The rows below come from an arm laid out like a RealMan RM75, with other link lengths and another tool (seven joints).
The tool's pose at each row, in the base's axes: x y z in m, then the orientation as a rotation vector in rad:
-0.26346, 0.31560, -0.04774, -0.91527, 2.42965, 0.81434
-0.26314, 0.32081, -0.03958, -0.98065, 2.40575, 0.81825
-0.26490, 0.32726, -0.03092, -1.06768, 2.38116, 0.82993
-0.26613, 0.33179, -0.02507, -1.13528, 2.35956, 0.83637
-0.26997, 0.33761, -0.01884, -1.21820, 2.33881, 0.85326
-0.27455, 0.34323, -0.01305, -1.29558, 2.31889, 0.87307
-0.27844, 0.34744, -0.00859, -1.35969, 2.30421, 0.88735
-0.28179, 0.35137, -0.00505, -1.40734, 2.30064, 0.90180
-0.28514, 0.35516, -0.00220, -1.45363, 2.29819, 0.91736
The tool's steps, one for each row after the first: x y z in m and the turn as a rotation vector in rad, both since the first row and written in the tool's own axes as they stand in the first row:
-0.00713, 0.00602, -0.00262, -0.01806, 0.01130, -0.04539
-0.01364, 0.01443, -0.00516, -0.04764, 0.03419, -0.09997
-0.01809, 0.02025, -0.00677, -0.06916, 0.05149, -0.14337
-0.02152, 0.02882, -0.00828, -0.10254, 0.07903, -0.19058
-0.02410, 0.03761, -0.00971, -0.13692, 0.10603, -0.23272
-0.02578, 0.04457, -0.01096, -0.16417, 0.13104, -0.26632
-0.02720, 0.05063, -0.01161, -0.18717, 0.15592, -0.28600
-0.02817, 0.05635, -0.01184, -0.21056, 0.18136, -0.30367

